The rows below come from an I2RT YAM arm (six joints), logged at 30 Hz.
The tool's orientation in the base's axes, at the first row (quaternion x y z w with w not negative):
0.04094 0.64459 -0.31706 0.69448
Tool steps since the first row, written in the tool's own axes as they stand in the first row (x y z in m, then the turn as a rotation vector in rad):
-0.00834 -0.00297 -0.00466 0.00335 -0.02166 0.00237
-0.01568 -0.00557 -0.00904 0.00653 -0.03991 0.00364
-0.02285 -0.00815 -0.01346 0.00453 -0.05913 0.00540
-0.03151 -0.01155 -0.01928 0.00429 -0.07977 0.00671
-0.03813 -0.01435 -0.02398 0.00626 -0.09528 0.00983
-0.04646 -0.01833 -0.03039 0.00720 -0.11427 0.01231
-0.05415 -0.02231 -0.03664 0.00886 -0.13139 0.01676
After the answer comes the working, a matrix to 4 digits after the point.
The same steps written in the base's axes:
-0.00525 0.00304 0.00796 -0.00873 -0.01963 0.00493
-0.01010 0.00586 0.01491 -0.01673 -0.03598 0.00863
-0.01499 0.00864 0.02169 -0.02461 -0.05131 0.01753
-0.02145 0.01200 0.02990 -0.03364 -0.06825 0.02523
-0.02670 0.01453 0.03621 -0.03864 -0.08281 0.02939
-0.03397 0.01757 0.04422 -0.04588 -0.09943 0.03562
-0.04112 0.02030 0.05167 -0.05051 -0.11577 0.04085

The tool's axes in the first row as the columns of a matrix, in the base's axes (rounded; the answer above uses it unrounded):
-0.0320 0.4932 0.8693
-0.3876 0.7956 -0.4656
-0.9213 -0.3519 0.1657

